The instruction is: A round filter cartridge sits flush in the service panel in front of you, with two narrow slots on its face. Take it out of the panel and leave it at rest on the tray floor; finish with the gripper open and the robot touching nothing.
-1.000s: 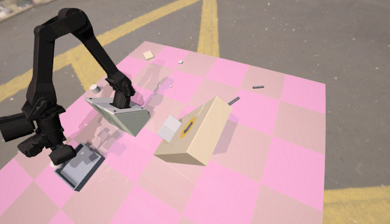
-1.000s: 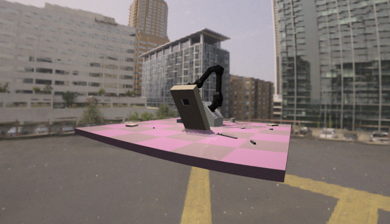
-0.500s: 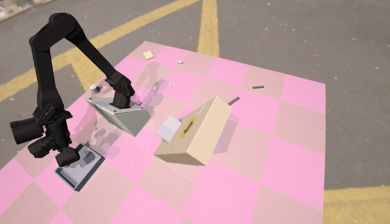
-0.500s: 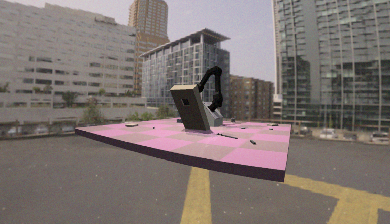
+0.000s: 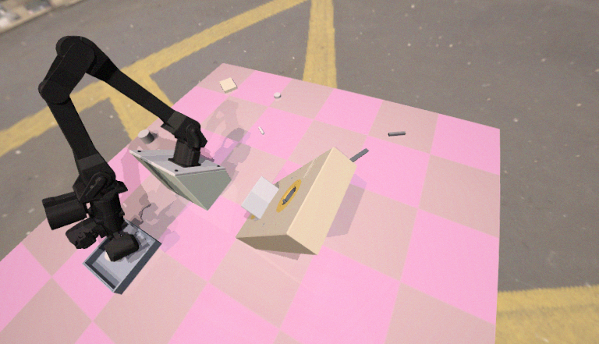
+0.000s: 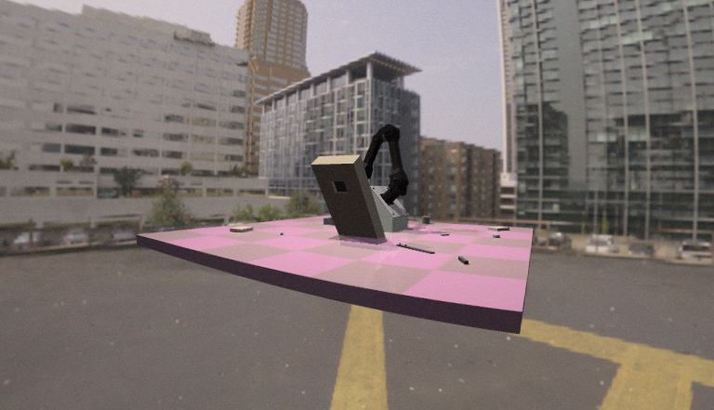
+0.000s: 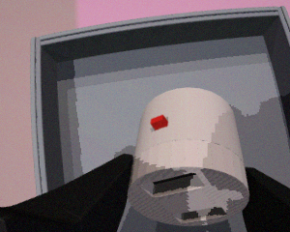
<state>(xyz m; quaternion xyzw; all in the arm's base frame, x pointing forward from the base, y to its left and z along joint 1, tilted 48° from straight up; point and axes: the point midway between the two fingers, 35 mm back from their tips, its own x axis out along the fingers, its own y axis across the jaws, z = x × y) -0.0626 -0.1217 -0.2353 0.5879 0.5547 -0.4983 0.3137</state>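
Now: gripper tip right at the round filter cartridge. From my gripper tip the other things lie so: grey tray: 40 mm below, 10 mm to the right; then beige service panel: 390 mm ahead, 270 mm to the left, 100 mm above.
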